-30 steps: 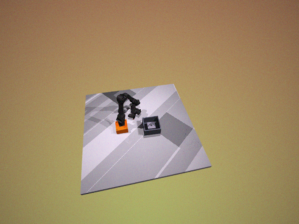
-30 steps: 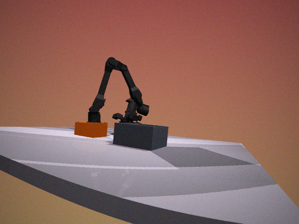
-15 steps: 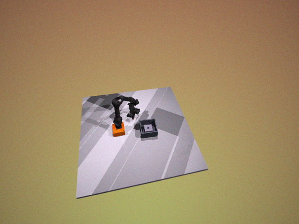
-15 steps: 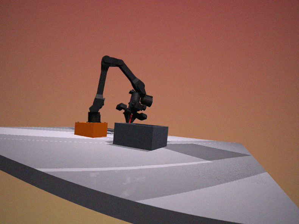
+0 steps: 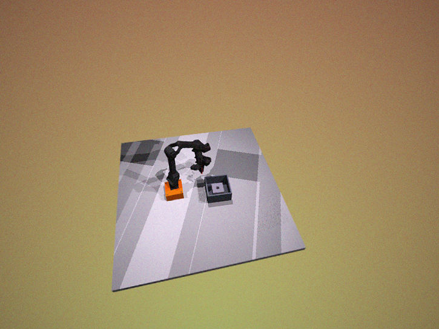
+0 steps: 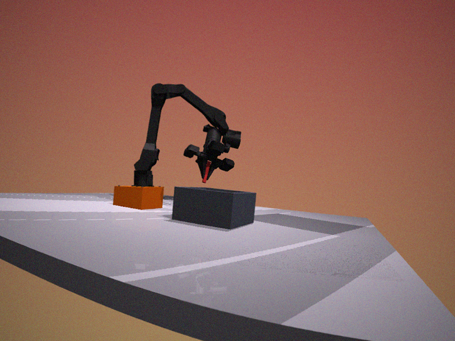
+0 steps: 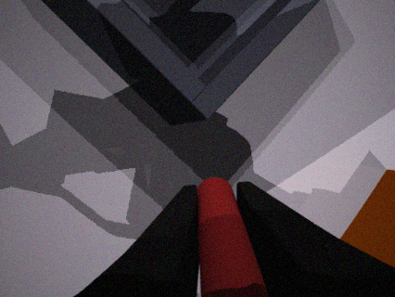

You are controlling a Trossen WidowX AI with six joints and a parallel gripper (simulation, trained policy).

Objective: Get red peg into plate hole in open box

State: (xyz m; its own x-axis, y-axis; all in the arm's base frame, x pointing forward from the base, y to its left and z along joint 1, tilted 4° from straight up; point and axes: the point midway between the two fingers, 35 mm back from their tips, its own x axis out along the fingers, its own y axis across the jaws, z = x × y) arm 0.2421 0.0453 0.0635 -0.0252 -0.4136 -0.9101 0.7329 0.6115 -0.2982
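My gripper tip is 9 cm short of the light plate, 13 cm to the left of it and 8 cm above it. Round my gripper tip: red peg 1 cm to the left, 3 cm above; then dark box 9 cm ahead, 13 cm to the right, 10 cm below.
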